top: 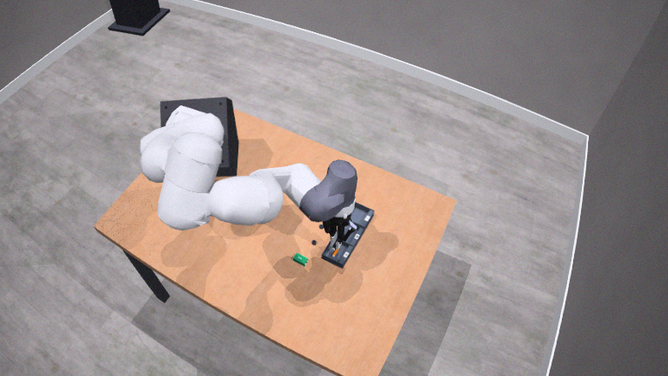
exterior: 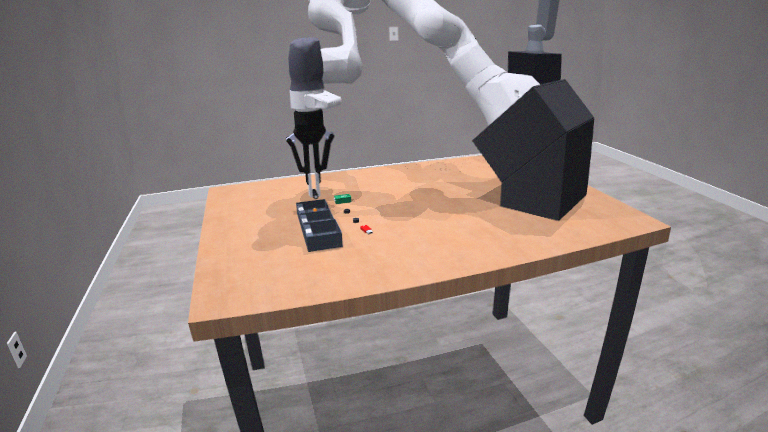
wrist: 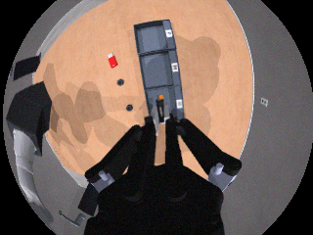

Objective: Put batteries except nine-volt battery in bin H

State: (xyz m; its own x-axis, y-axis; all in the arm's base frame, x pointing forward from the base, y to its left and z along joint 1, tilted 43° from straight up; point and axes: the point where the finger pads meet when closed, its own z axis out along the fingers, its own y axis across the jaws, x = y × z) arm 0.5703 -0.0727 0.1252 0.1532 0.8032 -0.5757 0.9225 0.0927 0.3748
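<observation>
Right now the orange battery is 8 cm below my hand. Round my hand: black cylindrical battery 3 cm below; green flat board 9 cm behind, 7 cm to the right, 9 cm below.
</observation>
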